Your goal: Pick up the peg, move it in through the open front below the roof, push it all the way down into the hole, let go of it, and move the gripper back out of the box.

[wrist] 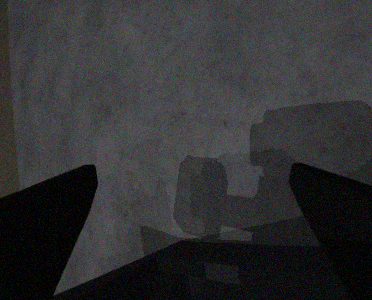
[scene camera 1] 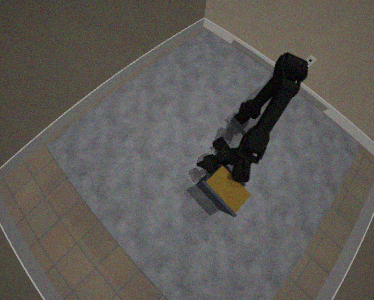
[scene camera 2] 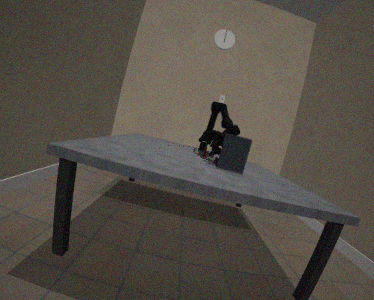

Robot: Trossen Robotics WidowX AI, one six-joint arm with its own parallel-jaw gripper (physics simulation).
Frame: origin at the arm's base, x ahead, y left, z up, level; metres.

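Seen in the pictures: gripper, fingertip midpoint: [wrist: 194,173] [scene camera 1: 202,161] [scene camera 2: 209,151]; arm's base, origin of the base link: [scene camera 1: 242,117] [scene camera 2: 201,150].
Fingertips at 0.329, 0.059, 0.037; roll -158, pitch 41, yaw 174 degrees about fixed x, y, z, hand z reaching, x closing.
Pixels of each thing's top centre, then the offset from my fingertips to it, as dx, dy, dz. "*": a spot on its surface instead. Level surfaces: height alone.
- box, middle of its top: [scene camera 1: 235,181] [scene camera 2: 236,136] -0.014, +0.133, +0.132
- yellow roof, surface spot: [scene camera 1: 229,189] * +0.019, +0.140, +0.132
- peg, middle of its top: [scene camera 2: 206,147] -0.118, -0.029, +0.010
- grey table, its level: dz -0.070
The box [scene camera 1: 218,199] [scene camera 2: 235,153] has dark grey walls and a yellow roof [scene camera 1: 229,189], and stands on the table. The peg [scene camera 2: 204,154] shows as a small red upright strip left of the box in scene camera 2. It does not show in the wrist view, and the arm seems to cover it in scene camera 1. My gripper [scene camera 1: 203,163] [wrist: 194,173] is open and empty, just beyond the box's upper left corner in scene camera 1. In scene camera 2 its fingers cannot be told apart from the dark arm. A dark surface, perhaps the box, fills the bottom of the wrist view.
The arm [scene camera 1: 270,112] [scene camera 2: 227,120] reaches over the grey table [scene camera 1: 135,120] [scene camera 2: 125,155] close to the box. Dark shadows of the arm lie between the fingers in the wrist view. A table edge shows at the far left there.
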